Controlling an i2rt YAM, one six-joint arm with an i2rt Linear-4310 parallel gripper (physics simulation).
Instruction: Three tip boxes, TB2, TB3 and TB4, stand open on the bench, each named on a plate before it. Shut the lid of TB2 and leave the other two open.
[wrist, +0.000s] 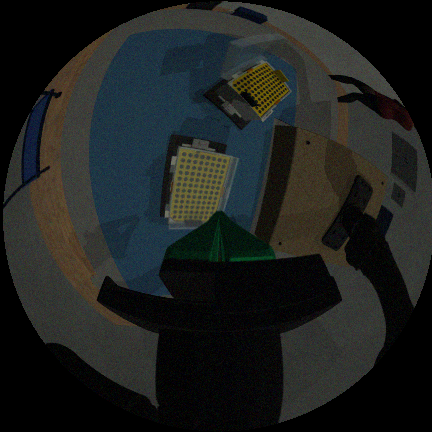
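Seen in the pictures: gripper, between the fingertips: (218, 216); arm's base, origin of its link: (348, 214).
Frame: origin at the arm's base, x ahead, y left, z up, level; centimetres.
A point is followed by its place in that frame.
My gripper (218, 216) @(y 6.0, x 32.4, z -3.6 cm), with green fingers, is shut with nothing seen between the tips. The tips overlap the lower right edge of the nearer tip box (200, 185) @(y 5.7, x 31.9, z -11.6 cm) in the wrist view; I cannot tell if they touch it. That box's yellow rack looks pale, as if seen through a clear lid lying over it, and a clear rim shows along its right side. A second tip box (262, 90) @(y -13.5, x 26.7, z -13.5 cm) is at the upper right, its rack bright yellow with a dark patch; a clear panel (257, 47) @(y -19.6, x 32.7, z -9.1 cm) shows behind it. The plates' lettering is unreadable. A third tip box does not show.
Both boxes are on a blue mat (125, 120) @(y -1.9, x 46.2, z -19.3 cm). A tan board (305, 195) @(y 1.7, x 9.8, z -9.5 cm) with a dark side stands to the right, with a black bar (347, 212) @(y -0.2, x 4.4, z 0.2 cm) and a dark arm-like shape beyond. A blue object (34, 142) is at the far left. A red-handled tool (395, 111) lies upper right.
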